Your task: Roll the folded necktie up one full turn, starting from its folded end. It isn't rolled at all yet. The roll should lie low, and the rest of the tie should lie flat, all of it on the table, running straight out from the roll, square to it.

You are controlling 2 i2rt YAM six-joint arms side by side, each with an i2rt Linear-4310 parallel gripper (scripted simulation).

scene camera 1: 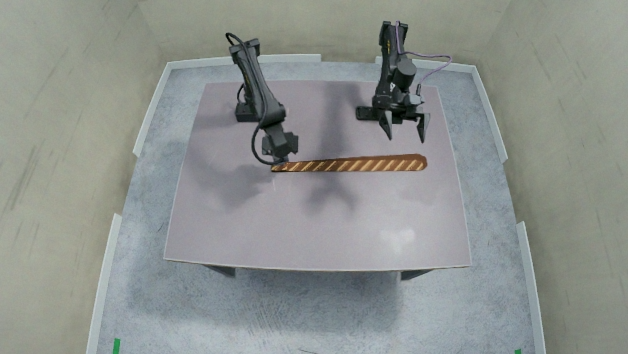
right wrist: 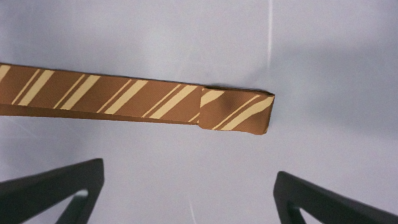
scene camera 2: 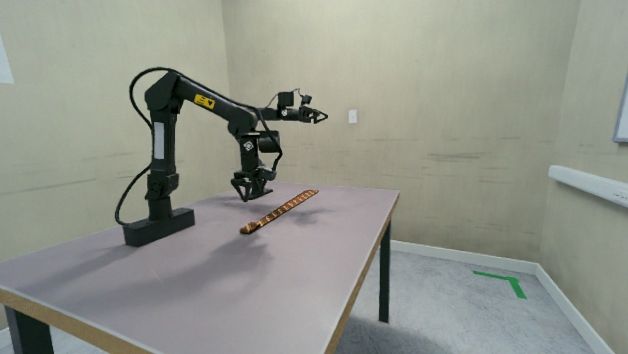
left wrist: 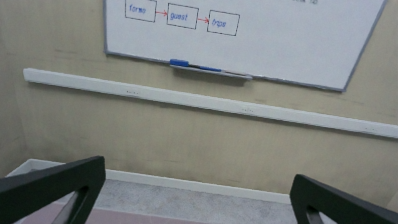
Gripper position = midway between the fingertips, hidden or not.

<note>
In view: the left gripper point(scene camera 1: 407, 141), the right gripper point(scene camera 2: 253, 197) and a brown striped necktie point(scene camera 1: 404, 162).
The brown striped necktie shows as well in the right wrist view point(right wrist: 39, 92). The left gripper is seen too in the left wrist view point(left wrist: 199, 176). The right gripper also shows in the right wrist view point(right wrist: 190, 175).
</note>
